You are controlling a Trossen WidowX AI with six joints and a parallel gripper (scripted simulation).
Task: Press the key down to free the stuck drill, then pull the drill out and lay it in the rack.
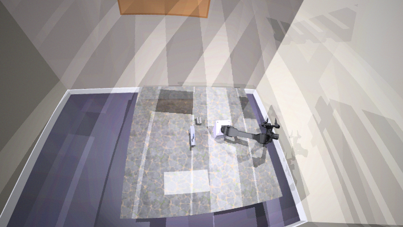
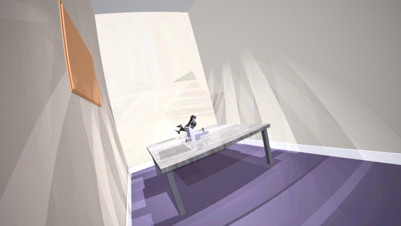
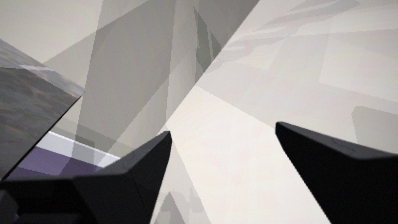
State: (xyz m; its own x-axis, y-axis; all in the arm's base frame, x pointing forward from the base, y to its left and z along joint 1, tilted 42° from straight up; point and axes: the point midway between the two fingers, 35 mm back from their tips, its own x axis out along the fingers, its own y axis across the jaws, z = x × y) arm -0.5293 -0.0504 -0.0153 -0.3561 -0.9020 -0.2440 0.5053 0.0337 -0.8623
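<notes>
My gripper tip is 820 mm short of the grey key, 130 mm to the right of it and 50 mm above it. Round my gripper tip: grey block: 740 mm ahead, 70 mm to the right, 120 mm below; drill: 820 mm ahead, 70 mm to the left, 90 mm below.
</notes>
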